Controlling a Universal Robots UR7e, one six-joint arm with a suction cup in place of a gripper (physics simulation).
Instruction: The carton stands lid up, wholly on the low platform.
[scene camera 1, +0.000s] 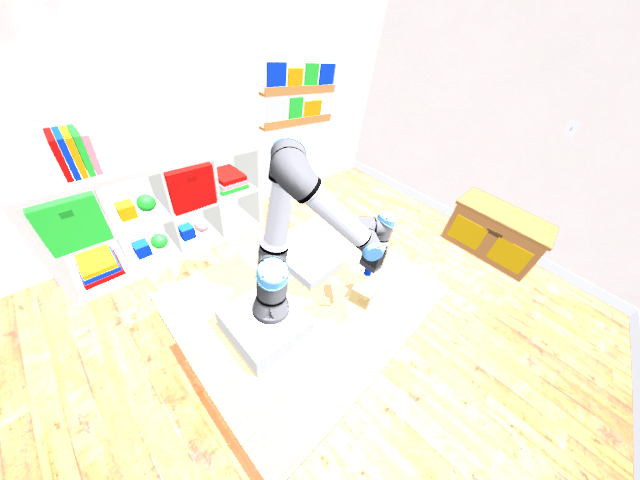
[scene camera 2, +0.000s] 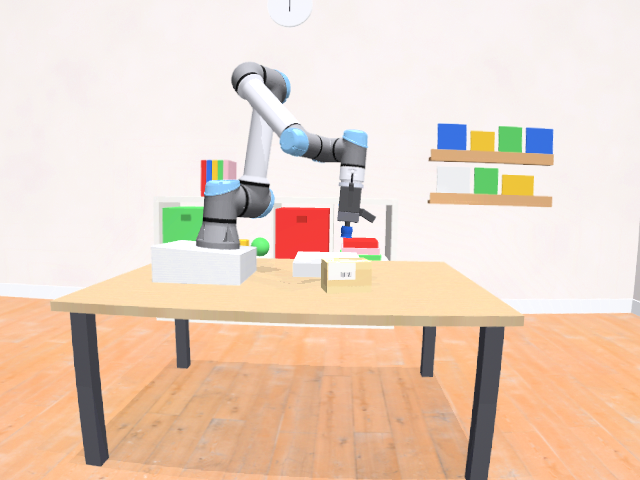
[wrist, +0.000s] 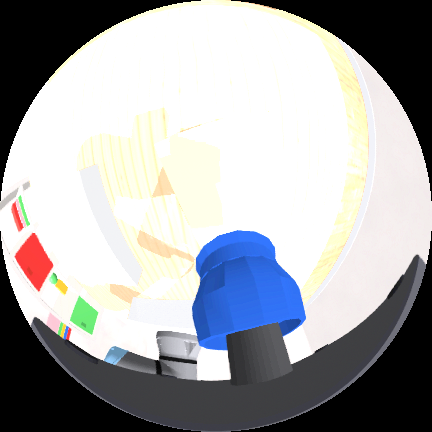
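Where they show: hand, its tool point: (scene camera 1: 367, 273) (scene camera 2: 346, 237) (wrist: 236, 265); arm's base, origin of its link: (scene camera 1: 270, 309) (scene camera 2: 217, 247) (wrist: 178, 337).
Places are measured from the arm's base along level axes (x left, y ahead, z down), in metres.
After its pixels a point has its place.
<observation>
The carton (scene camera 1: 362, 298) @(x -0.202, y 0.374, z 0.037 m) (scene camera 2: 346, 284) @(x -0.222, y 0.437, z 0.074 m) (wrist: 200, 185) @(x -0.143, y 0.450, z 0.010 m) is a small tan box resting on the table, in front of the low platform in scene camera 2, with a white label on its side. Glare washes out its top, so I cannot tell which face is the lid. The low platform (scene camera 1: 321, 274) @(x 0.034, y 0.340, z 0.052 m) (scene camera 2: 306, 265) @(x 0.022, y 0.303, z 0.059 m) (wrist: 107, 225) @(x 0.026, y 0.392, z 0.073 m) is a flat white block, apart from the carton and partly hidden behind it in scene camera 2. My gripper, a blue suction cup (scene camera 1: 367, 272) (scene camera 2: 346, 231) (wrist: 237, 245), is open and hangs above the carton with a gap, holding nothing.
The arm's base stands on a white block (scene camera 1: 258, 343) @(x -0.097, y -0.129, z -0.012 m) (scene camera 2: 196, 266) @(x -0.155, y -0.027, z 0.044 m) at the left of the table (scene camera 2: 423, 294) @(x -0.222, y 0.661, z 0.100 m). A white shelf unit with coloured boxes and books stands behind the table. A wooden cabinet (scene camera 1: 506, 211) stands against the right wall in scene camera 1.
</observation>
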